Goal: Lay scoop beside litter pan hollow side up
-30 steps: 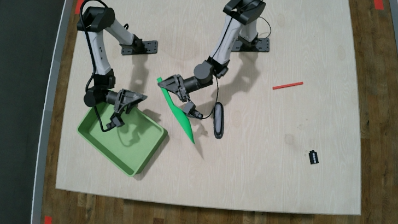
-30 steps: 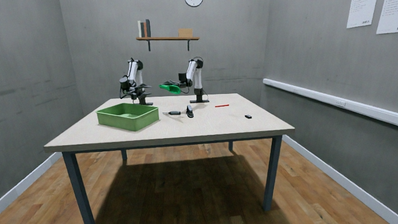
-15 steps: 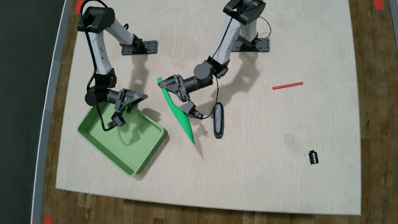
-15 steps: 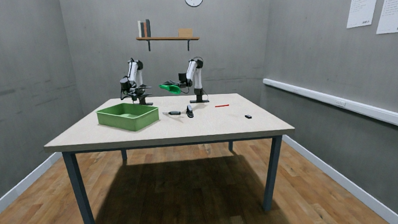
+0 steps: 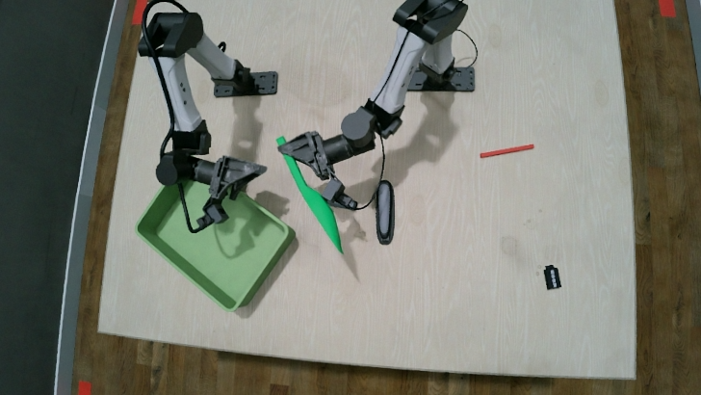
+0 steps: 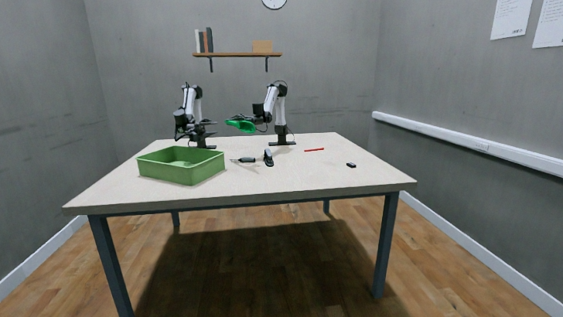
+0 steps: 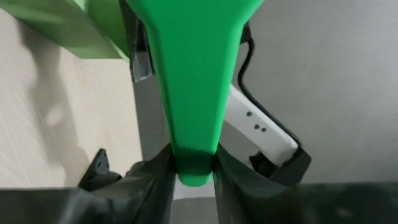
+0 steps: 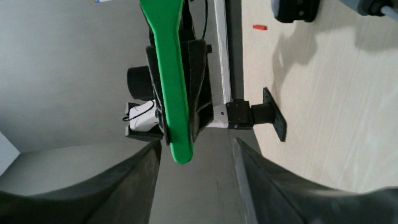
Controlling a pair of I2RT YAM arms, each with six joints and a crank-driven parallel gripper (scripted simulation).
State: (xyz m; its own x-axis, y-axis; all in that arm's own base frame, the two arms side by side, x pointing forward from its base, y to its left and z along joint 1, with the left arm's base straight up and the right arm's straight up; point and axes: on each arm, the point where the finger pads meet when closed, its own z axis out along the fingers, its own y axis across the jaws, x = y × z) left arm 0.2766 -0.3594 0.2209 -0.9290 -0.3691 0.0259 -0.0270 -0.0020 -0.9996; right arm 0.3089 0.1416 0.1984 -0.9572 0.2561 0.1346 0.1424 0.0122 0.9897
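Note:
My right gripper is now 150 mm to the right of the green scoop, 80 mm short of it and 20 mm below it. The rest, counted from my right hand: small black block: 710 mm to the left, 230 mm ahead, 190 mm below; then red stick: 600 mm to the left, 190 mm below, 100 mm behind.
My left hand is 120 mm short of the green scoop and 90 mm to the right of it. From my left hand the other things lie so: small black block 260 mm ahead, 650 mm to the left, 210 mm below; then red stick 60 mm behind, 540 mm to the left, 220 mm below.

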